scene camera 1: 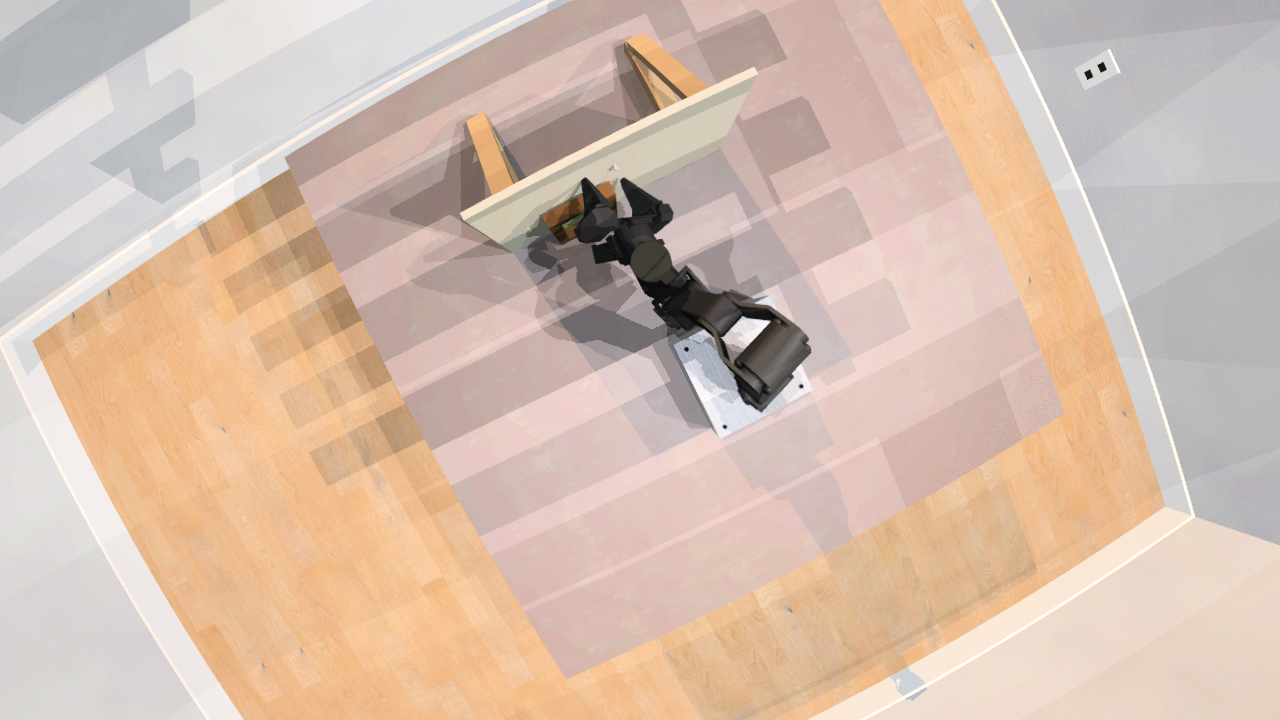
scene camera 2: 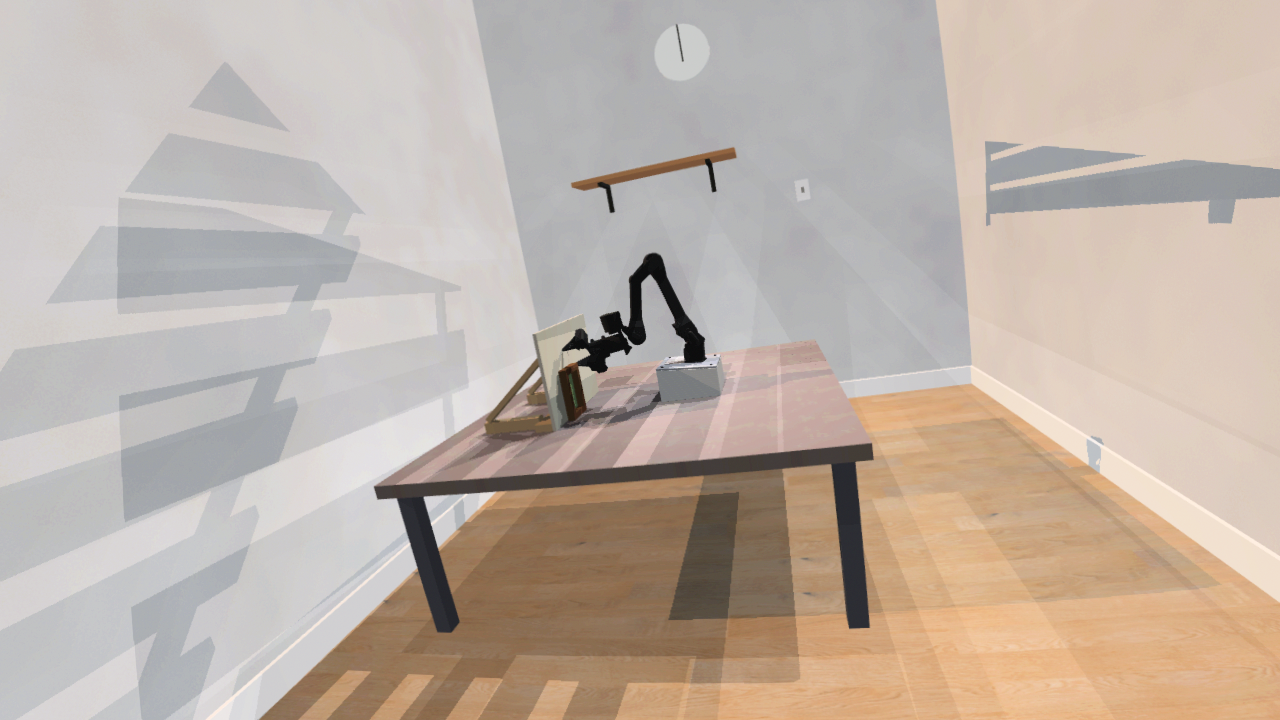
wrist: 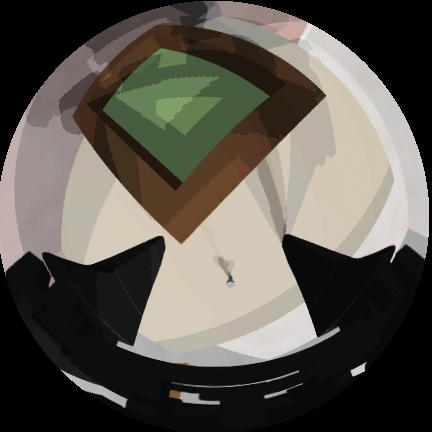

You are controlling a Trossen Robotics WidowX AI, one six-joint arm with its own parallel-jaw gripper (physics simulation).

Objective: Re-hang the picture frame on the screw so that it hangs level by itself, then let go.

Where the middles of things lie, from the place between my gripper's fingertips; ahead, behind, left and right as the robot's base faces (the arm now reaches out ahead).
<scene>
The cream board (scene camera 1: 645, 151) is 40 mm below my hand, 20 mm to the right of it and 10 mm ahead of it. The rest, counted from my hand: wooden easel support (scene camera 1: 661, 96) 150 mm ahead, 70 mm below; picture frame (scene camera 1: 561, 221) 110 mm below, 50 mm to the left, 20 mm behind.
</scene>
